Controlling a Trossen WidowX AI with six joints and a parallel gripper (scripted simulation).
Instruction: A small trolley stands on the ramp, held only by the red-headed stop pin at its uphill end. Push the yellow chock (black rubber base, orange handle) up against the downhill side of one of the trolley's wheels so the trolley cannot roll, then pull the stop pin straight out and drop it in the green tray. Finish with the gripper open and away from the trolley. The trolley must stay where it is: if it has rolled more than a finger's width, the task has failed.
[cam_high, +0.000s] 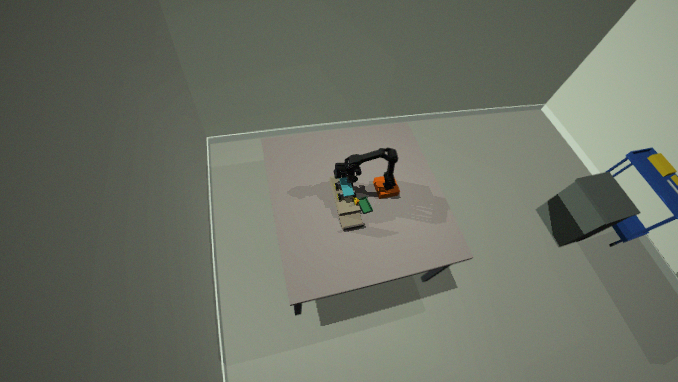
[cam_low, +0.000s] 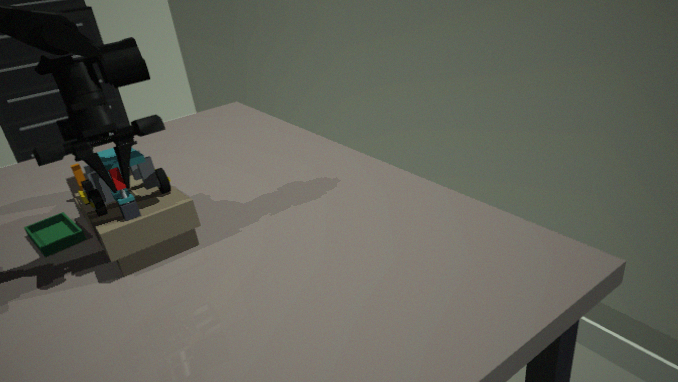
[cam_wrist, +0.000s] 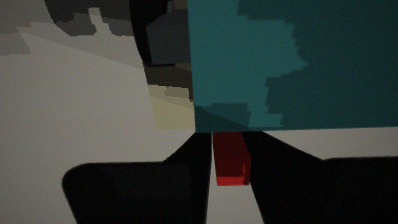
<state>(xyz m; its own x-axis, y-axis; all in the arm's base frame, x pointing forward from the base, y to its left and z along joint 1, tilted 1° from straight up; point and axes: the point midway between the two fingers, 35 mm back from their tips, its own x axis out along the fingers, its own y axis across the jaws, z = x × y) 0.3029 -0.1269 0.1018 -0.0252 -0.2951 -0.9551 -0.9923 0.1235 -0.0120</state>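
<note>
Right now the yellow chock is 20 mm behind my gripper tip, 180 mm to the left of it and 50 mm below it. The rest, counted from my gripper tip: teal trolley 30 mm ahead, 90 mm to the left, 20 mm below; red-headed stop pin right at my gripper tip.
</note>
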